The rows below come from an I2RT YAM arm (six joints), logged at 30 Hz.
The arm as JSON. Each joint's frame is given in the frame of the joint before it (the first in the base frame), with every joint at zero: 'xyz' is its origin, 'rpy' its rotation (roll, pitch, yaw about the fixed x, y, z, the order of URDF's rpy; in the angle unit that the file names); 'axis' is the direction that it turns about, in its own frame. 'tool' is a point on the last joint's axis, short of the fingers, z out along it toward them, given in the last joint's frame.
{
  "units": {
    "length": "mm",
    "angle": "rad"
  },
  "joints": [
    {
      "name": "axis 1",
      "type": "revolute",
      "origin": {
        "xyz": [
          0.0,
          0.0,
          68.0
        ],
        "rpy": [
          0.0,
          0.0,
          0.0
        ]
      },
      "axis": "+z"
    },
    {
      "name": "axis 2",
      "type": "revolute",
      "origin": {
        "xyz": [
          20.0,
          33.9,
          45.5
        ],
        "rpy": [
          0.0,
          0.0,
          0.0
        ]
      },
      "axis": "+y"
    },
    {
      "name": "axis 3",
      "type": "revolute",
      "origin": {
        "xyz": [
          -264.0,
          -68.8,
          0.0
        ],
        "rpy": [
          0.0,
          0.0,
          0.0
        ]
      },
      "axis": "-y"
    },
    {
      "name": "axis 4",
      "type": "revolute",
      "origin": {
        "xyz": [
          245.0,
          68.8,
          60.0
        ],
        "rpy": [
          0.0,
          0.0,
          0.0
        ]
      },
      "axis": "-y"
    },
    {
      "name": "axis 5",
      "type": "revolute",
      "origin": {
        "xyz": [
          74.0,
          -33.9,
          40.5
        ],
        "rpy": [
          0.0,
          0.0,
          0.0
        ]
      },
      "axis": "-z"
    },
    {
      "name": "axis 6",
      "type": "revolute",
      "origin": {
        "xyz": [
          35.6,
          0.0,
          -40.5
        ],
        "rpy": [
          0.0,
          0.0,
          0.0
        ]
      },
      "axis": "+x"
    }
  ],
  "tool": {
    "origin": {
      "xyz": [
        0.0,
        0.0,
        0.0
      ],
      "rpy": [
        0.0,
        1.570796,
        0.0
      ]
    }
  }
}
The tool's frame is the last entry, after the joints.
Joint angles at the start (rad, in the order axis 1, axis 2, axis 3, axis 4, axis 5, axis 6):
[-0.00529, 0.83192, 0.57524, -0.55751, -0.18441, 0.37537]
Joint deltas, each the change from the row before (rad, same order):
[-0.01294, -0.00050, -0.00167, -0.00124, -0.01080, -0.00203]
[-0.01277, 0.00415, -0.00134, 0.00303, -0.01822, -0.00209]
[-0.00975, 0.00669, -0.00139, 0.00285, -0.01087, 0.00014]
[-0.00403, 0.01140, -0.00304, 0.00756, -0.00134, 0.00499]
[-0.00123, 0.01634, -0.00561, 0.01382, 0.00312, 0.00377]
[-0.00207, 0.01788, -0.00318, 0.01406, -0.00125, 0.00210]
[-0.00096, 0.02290, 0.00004, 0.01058, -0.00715, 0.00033]
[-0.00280, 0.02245, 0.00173, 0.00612, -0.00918, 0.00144]
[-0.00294, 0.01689, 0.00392, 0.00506, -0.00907, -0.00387]
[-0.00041, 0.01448, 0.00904, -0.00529, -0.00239, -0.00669]
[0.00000, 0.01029, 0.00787, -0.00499, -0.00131, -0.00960]
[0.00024, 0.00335, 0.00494, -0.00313, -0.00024, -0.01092]
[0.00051, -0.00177, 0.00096, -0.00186, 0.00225, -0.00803]
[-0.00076, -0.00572, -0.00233, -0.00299, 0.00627, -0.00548]
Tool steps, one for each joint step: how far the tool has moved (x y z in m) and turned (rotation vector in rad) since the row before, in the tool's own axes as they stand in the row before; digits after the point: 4 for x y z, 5 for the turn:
[-0.0002, -0.0019, -0.0001, -0.00158, 0.00125, 0.00768]
[-0.0005, -0.0016, 0.0006, -0.00865, 0.00393, 0.00753]
[-0.0004, -0.0015, 0.0011, -0.00265, 0.00485, 0.00825]
[-0.0002, -0.0012, 0.0024, 0.00350, 0.00512, 0.00942]
[0.0000, -0.0013, 0.0039, 0.00652, 0.00572, 0.00647]
[-0.0005, -0.0010, 0.0037, 0.00253, 0.00597, 0.00516]
[-0.0008, -0.0006, 0.0041, -0.00164, 0.01338, 0.00380]
[-0.0008, -0.0008, 0.0037, -0.00171, 0.01546, 0.00692]
[-0.0014, -0.0003, 0.0023, -0.00401, 0.00929, 0.00024]
[-0.0016, 0.0003, 0.0011, 0.00181, 0.01038, -0.00372]
[-0.0014, 0.0004, 0.0006, 0.00136, 0.00717, -0.00775]
[-0.0009, 0.0005, -0.0002, 0.00018, 0.00158, -0.01072]
[-0.0001, 0.0002, -0.0005, 0.00156, -0.00136, -0.00863]
[0.0007, -0.0005, -0.0007, 0.00617, -0.00277, -0.00500]

